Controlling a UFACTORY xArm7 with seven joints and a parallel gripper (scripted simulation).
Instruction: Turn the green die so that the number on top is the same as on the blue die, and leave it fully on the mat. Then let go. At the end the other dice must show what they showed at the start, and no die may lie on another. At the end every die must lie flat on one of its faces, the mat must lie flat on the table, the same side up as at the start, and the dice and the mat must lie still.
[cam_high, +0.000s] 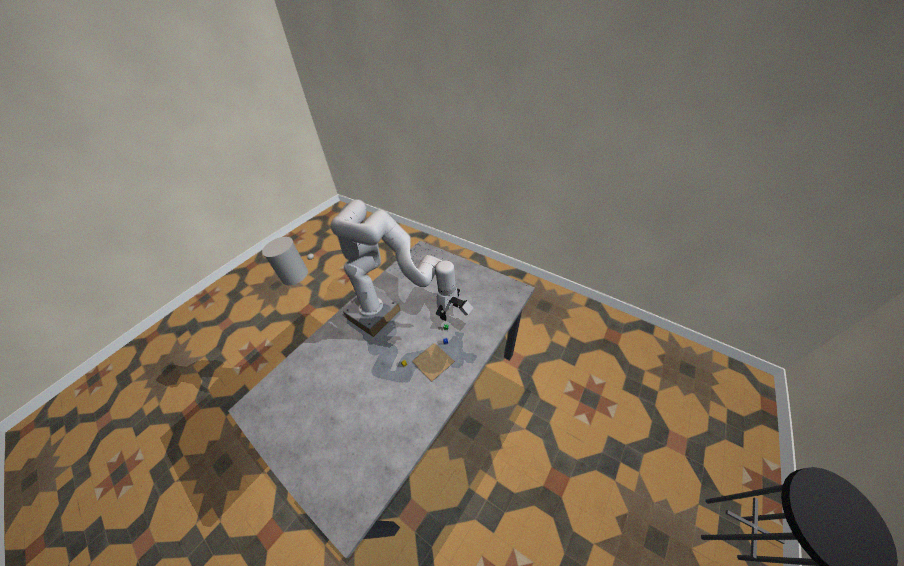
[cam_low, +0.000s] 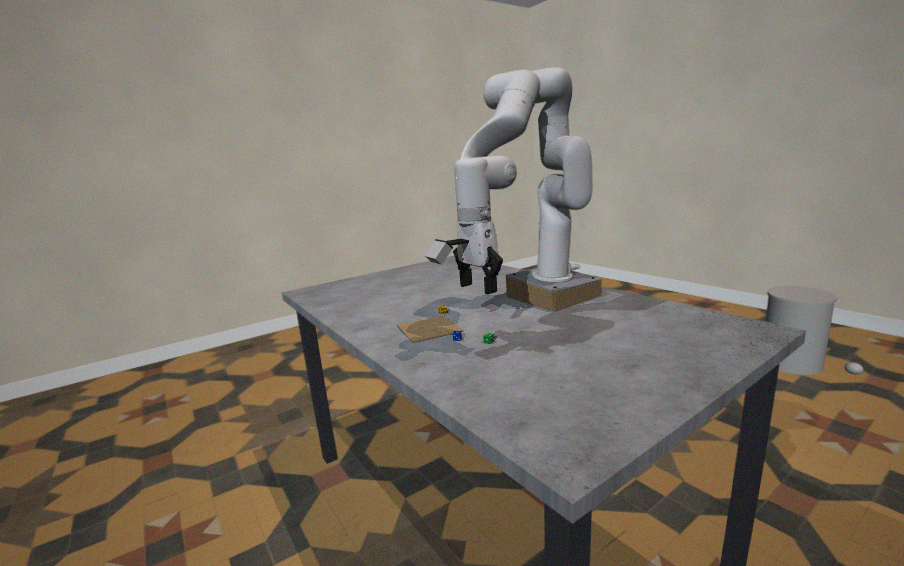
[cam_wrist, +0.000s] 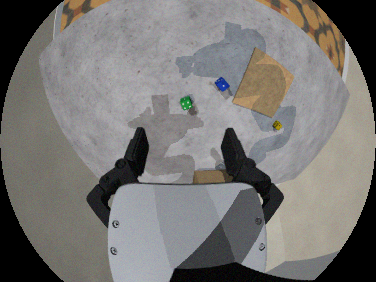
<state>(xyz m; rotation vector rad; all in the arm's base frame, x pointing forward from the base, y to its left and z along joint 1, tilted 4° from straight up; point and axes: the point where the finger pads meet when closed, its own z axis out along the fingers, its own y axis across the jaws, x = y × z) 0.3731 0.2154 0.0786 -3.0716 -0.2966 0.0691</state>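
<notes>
My gripper is now 3 cm past the green die, 1 cm to the left of it and 14 cm above it. Also, from my hand: yellow die: 2 cm behind, 28 cm to the right, 14 cm below; then tan mat: 7 cm ahead, 18 cm to the right, 15 cm below; then blue die: 3 cm ahead, 7 cm to the right, 14 cm below.
</notes>
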